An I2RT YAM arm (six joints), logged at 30 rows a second.
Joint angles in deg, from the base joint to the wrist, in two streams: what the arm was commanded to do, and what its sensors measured. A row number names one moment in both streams.
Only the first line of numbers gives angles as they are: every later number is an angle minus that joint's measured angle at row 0.
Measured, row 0: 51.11 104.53 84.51 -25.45 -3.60 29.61
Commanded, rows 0 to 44: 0.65 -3.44 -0.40 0.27 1.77 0.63; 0.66 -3.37 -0.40 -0.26 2.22 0.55; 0.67 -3.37 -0.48 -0.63 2.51 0.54; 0.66 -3.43 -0.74 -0.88 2.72 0.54; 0.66 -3.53 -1.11 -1.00 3.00 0.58; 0.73 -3.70 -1.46 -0.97 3.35 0.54; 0.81 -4.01 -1.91 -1.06 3.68 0.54; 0.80 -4.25 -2.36 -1.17 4.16 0.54; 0.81 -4.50 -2.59 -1.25 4.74 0.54; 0.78 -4.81 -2.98 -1.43 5.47 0.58; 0.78 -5.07 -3.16 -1.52 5.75 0.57; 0.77 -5.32 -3.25 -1.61 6.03 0.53; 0.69 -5.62 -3.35 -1.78 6.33 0.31; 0.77 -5.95 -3.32 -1.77 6.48 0.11; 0.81 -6.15 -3.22 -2.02 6.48 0.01; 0.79 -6.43 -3.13 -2.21 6.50 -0.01; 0.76 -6.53 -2.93 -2.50 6.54 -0.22; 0.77 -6.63 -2.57 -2.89 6.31 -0.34; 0.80 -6.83 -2.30 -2.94 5.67 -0.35; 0.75 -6.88 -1.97 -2.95 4.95 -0.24; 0.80 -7.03 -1.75 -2.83 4.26 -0.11; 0.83 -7.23 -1.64 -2.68 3.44 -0.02; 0.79 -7.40 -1.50 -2.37 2.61 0.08; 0.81 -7.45 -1.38 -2.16 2.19 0.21; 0.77 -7.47 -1.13 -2.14 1.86 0.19; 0.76 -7.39 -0.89 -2.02 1.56 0.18; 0.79 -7.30 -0.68 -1.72 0.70 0.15; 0.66 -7.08 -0.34 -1.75 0.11 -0.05; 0.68 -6.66 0.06 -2.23 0.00 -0.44; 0.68 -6.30 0.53 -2.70 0.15 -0.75; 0.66 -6.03 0.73 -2.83 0.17 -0.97; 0.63 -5.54 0.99 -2.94 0.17 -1.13; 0.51 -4.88 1.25 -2.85 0.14 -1.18; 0.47 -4.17 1.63 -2.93 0.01 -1.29; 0.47 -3.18 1.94 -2.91 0.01 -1.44; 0.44 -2.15 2.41 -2.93 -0.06 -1.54; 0.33 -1.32 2.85 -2.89 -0.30 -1.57; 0.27 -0.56 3.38 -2.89 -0.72 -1.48; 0.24 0.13 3.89 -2.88 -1.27 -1.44; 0.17 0.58 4.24 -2.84 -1.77 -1.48; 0.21 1.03 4.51 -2.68 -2.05 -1.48; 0.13 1.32 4.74 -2.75 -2.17 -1.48; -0.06 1.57 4.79 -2.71 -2.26 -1.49; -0.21 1.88 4.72 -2.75 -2.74 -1.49; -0.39 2.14 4.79 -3.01 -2.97 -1.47
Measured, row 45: 0.02 3.54 1.79 -3.76 -1.50 -0.92
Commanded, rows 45 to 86: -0.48 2.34 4.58 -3.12 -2.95 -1.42; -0.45 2.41 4.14 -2.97 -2.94 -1.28; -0.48 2.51 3.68 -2.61 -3.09 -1.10; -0.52 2.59 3.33 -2.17 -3.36 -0.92; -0.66 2.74 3.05 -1.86 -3.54 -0.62; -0.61 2.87 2.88 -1.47 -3.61 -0.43; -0.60 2.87 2.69 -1.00 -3.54 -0.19; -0.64 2.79 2.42 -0.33 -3.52 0.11; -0.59 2.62 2.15 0.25 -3.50 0.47; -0.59 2.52 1.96 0.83 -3.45 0.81; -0.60 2.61 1.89 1.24 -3.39 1.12; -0.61 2.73 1.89 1.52 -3.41 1.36; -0.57 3.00 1.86 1.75 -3.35 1.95; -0.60 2.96 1.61 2.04 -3.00 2.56; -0.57 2.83 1.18 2.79 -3.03 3.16; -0.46 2.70 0.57 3.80 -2.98 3.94; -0.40 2.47 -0.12 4.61 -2.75 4.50; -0.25 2.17 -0.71 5.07 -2.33 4.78; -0.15 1.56 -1.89 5.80 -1.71 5.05; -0.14 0.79 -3.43 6.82 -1.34 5.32; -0.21 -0.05 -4.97 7.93 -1.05 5.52; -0.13 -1.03 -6.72 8.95 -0.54 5.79; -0.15 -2.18 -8.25 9.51 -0.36 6.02; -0.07 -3.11 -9.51 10.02 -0.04 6.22; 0.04 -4.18 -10.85 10.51 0.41 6.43; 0.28 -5.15 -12.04 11.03 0.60 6.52; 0.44 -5.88 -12.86 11.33 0.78 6.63; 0.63 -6.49 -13.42 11.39 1.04 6.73; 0.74 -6.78 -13.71 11.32 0.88 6.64; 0.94 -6.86 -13.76 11.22 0.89 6.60; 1.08 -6.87 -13.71 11.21 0.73 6.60; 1.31 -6.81 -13.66 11.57 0.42 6.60; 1.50 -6.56 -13.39 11.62 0.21 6.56; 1.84 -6.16 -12.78 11.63 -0.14 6.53; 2.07 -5.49 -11.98 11.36 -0.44 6.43; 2.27 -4.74 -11.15 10.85 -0.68 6.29; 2.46 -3.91 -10.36 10.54 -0.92 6.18; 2.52 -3.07 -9.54 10.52 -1.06 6.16; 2.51 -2.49 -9.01 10.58 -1.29 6.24; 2.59 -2.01 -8.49 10.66 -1.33 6.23; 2.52 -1.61 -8.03 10.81 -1.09 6.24; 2.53 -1.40 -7.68 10.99 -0.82 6.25
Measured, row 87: 2.25 -0.81 -10.93 9.11 -0.91 6.01
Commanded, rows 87 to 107: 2.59 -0.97 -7.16 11.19 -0.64 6.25; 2.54 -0.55 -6.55 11.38 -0.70 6.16; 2.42 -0.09 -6.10 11.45 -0.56 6.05; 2.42 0.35 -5.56 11.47 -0.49 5.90; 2.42 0.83 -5.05 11.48 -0.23 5.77; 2.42 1.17 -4.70 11.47 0.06 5.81; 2.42 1.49 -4.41 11.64 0.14 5.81; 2.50 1.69 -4.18 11.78 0.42 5.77; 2.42 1.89 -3.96 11.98 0.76 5.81; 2.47 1.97 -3.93 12.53 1.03 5.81; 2.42 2.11 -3.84 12.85 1.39 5.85; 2.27 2.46 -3.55 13.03 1.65 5.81; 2.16 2.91 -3.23 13.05 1.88 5.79; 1.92 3.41 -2.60 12.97 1.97 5.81; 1.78 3.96 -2.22 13.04 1.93 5.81; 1.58 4.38 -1.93 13.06 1.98 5.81; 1.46 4.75 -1.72 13.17 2.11 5.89; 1.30 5.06 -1.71 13.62 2.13 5.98; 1.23 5.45 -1.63 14.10 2.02 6.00; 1.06 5.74 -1.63 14.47 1.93 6.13; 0.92 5.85 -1.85 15.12 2.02 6.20
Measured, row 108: 1.45 6.82 -3.98 11.63 0.79 6.01
